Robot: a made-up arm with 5 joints. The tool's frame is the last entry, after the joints.
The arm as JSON. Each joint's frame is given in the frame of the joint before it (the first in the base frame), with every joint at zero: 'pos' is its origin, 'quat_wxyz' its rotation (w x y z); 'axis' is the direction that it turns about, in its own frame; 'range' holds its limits. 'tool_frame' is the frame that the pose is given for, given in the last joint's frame.
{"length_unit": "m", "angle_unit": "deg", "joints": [
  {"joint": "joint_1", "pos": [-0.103, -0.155, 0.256], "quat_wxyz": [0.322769, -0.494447, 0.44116, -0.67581], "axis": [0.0, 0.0, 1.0], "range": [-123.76, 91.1]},
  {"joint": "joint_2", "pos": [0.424, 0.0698, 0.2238], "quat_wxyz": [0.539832, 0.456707, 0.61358, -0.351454], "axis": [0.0, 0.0, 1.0], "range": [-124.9, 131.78]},
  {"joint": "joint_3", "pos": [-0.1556, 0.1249, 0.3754], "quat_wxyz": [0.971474, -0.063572, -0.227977, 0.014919], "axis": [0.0, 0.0, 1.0], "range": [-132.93, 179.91]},
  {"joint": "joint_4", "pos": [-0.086, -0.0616, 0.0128], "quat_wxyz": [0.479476, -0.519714, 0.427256, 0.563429], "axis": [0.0, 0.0, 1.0], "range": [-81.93, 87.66]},
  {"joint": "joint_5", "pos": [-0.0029, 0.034, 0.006], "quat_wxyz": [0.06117, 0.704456, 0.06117, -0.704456], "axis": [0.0, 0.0, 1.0], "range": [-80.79, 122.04]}
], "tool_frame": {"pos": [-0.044, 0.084, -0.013], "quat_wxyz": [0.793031, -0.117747, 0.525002, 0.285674]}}
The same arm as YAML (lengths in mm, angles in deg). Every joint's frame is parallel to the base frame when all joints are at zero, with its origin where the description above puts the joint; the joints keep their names.
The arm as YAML. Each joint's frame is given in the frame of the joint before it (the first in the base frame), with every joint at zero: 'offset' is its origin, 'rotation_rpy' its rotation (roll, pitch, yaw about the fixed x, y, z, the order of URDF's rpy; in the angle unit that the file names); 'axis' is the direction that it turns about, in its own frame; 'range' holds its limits. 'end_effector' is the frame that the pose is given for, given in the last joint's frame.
length_unit: mm
angle_unit: deg
chain:
  - id: joint_1
    offset: [-103.0, -155.0, 256.0]
    rotation_rpy: [0.0, 0.0, 0.0]
    axis: [0.953091, -0.277097, 0.121799]
    range: [-123.76, 91.1]
  - id: joint_2
    offset: [85.0, -460.1, 126.0]
    rotation_rpy: [0.0, 0.0, 0.0]
    axis: [-0.26549, 0.121196, 0.956466]
    range: [-124.9, 131.78]
  - id: joint_3
    offset: [18.0, -107.0, 411.0]
    rotation_rpy: [0.0, 0.0, 0.0]
    axis: [0.154897, -0.094698, 0.983381]
    range: [-132.93, 179.91]
  - id: joint_4
    offset: [97.0, 44.0, 2.0]
    rotation_rpy: [0.0, 0.0, 0.0]
    axis: [0.0, -1.0, 0.0]
    range: [-81.93, 87.66]
  - id: joint_5
    offset: [34.0, -6.0, -3.0]
    rotation_rpy: [0.0, 0.0, 0.0]
    axis: [0.0, 0.0, 1.0]
    range: [-80.79, 122.04]
end_effector:
  offset: [-84.0, -44.0, -13.0]
  rotation_rpy: [15.05, 64.15, 139.09]

